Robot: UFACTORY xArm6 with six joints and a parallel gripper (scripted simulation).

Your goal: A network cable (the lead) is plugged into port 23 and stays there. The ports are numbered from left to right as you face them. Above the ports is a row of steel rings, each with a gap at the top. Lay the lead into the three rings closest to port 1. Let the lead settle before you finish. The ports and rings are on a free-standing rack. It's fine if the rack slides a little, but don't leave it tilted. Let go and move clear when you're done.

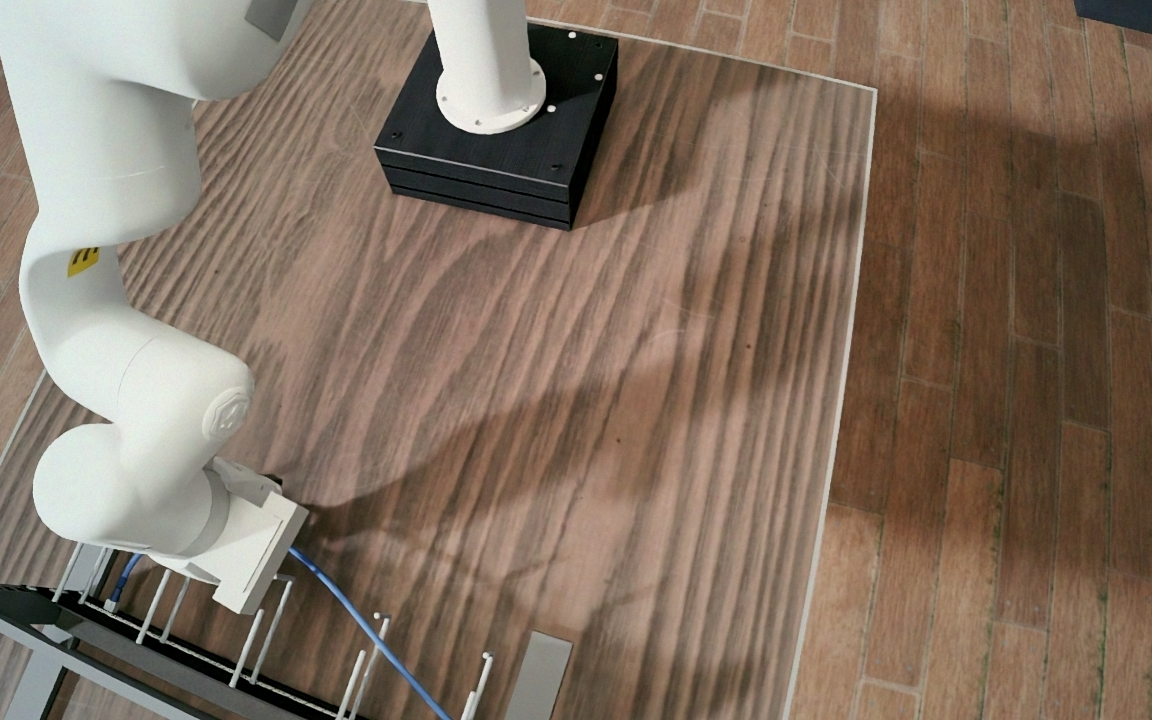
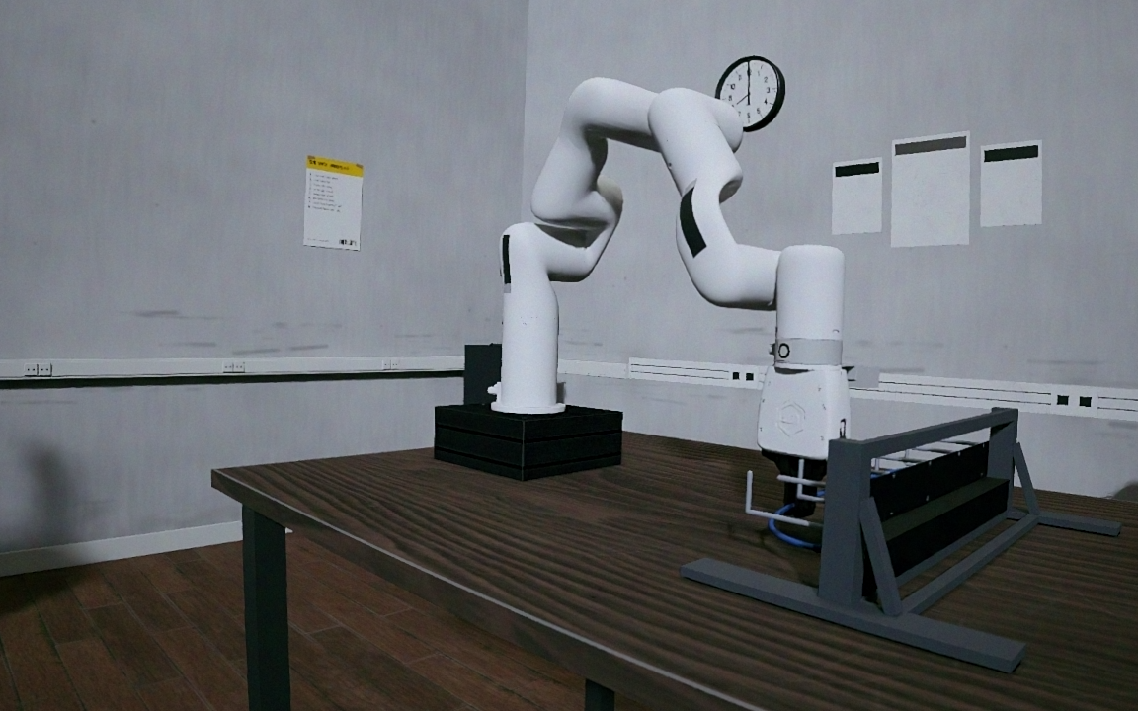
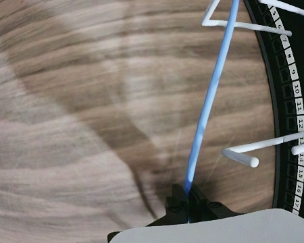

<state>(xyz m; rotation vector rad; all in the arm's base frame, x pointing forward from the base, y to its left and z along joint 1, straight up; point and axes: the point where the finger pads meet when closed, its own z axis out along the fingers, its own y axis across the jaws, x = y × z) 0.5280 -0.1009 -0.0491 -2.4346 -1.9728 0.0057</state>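
My gripper is now 15 cm short of the grey rack, 3 cm to the right of it and 3 cm below it. The rest, counted from my hand: short blue piece 8 cm ahead, 15 cm to the right, 1 cm below.
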